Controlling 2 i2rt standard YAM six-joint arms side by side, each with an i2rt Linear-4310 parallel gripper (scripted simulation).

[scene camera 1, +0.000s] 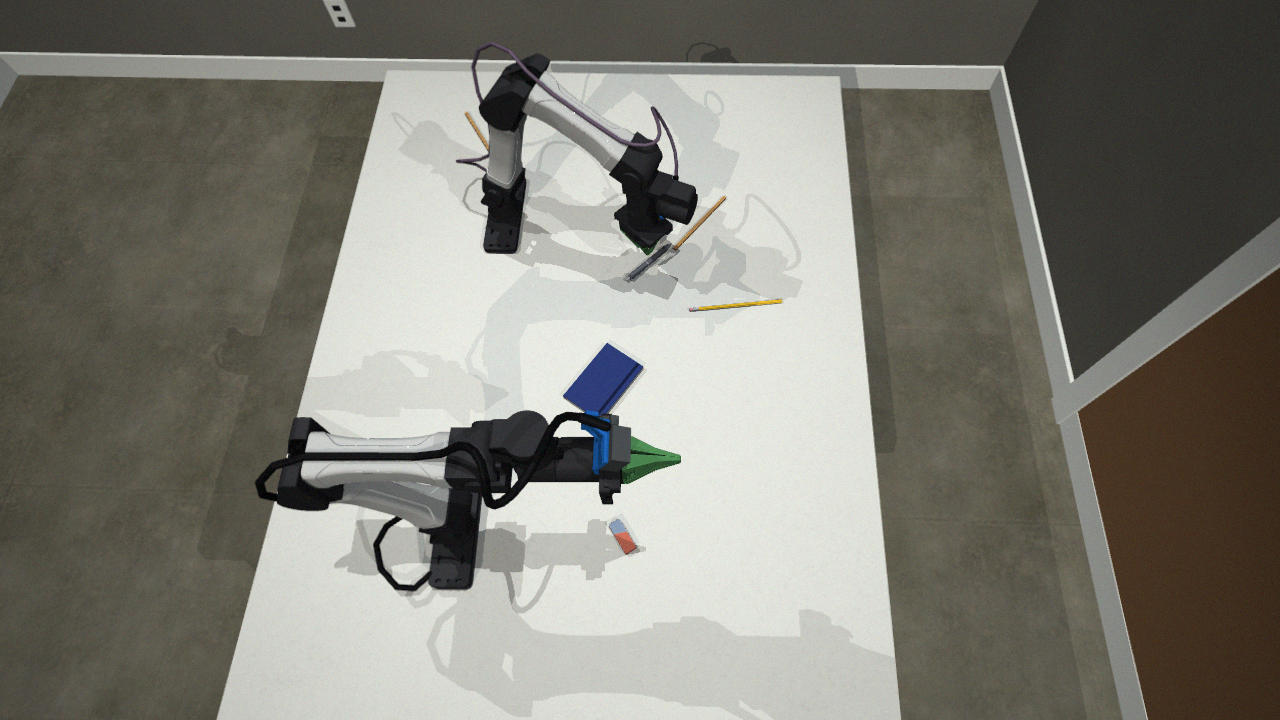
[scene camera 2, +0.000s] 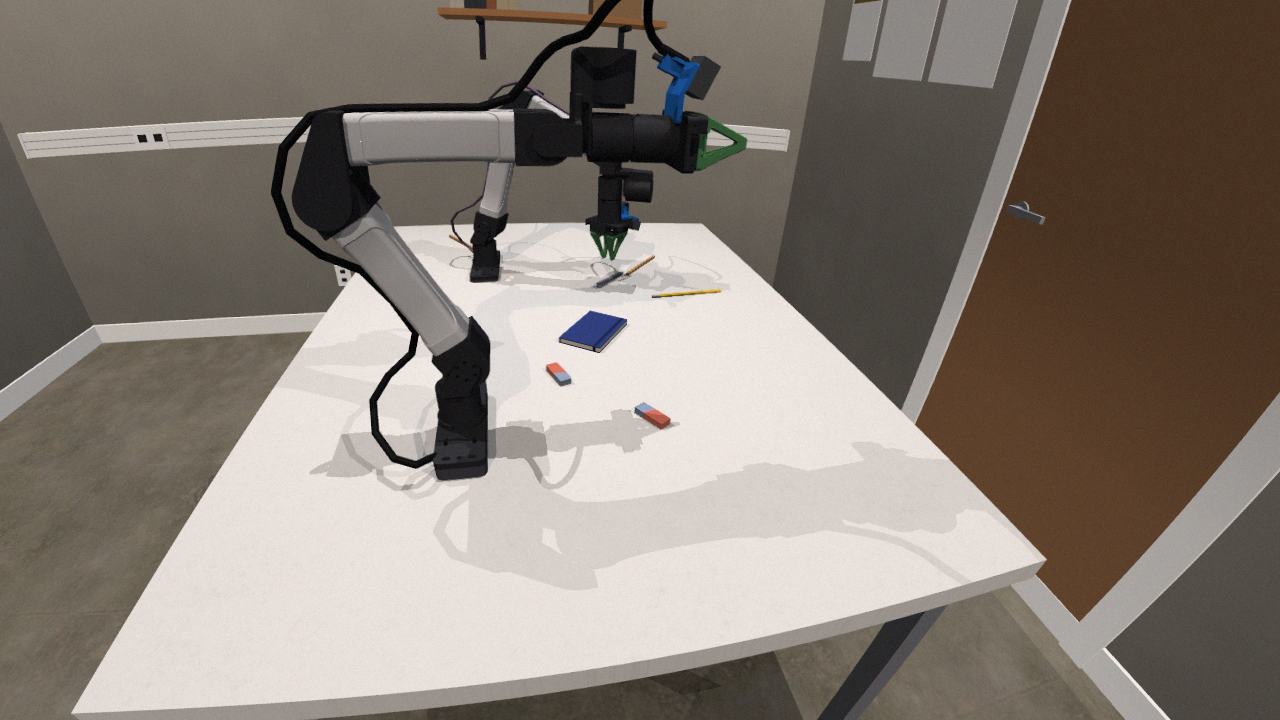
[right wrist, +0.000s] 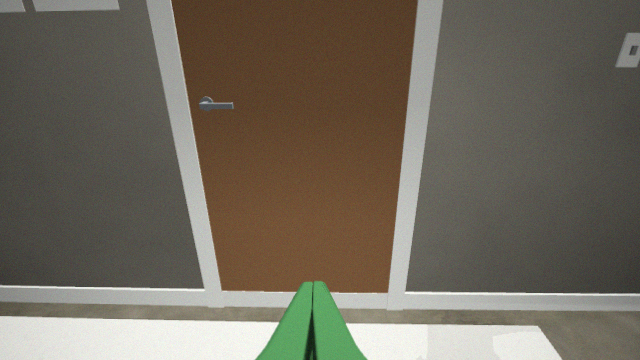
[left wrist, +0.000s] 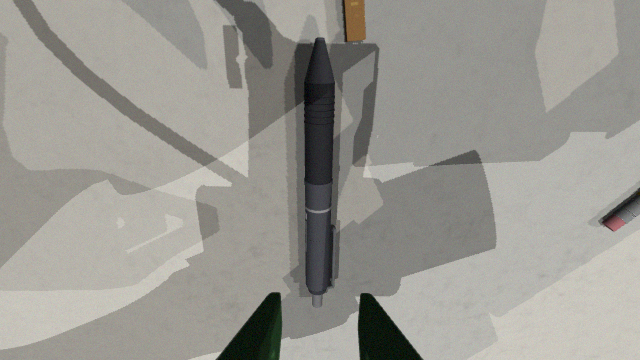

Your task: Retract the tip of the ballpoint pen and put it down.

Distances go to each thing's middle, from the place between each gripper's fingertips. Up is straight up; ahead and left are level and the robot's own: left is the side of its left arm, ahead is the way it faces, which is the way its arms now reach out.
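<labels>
Dark grey ballpoint pen (left wrist: pixel 319 86): 7 cm below my left hand (scene camera 2: pixel 608 259). Blue notebook (scene camera 1: pixel 600 386): 27 cm to the right of my left hand, 7 cm behind it and 7 cm below it.
Relative to the blue notebook, my right hand (scene camera 2: pixel 745 143) is 14 cm past it, 28 cm to the right of it and 42 cm above it. The dark grey ballpoint pen is 56 cm to the left of my right hand, 6 cm behind it and 42 cm below it.
</labels>
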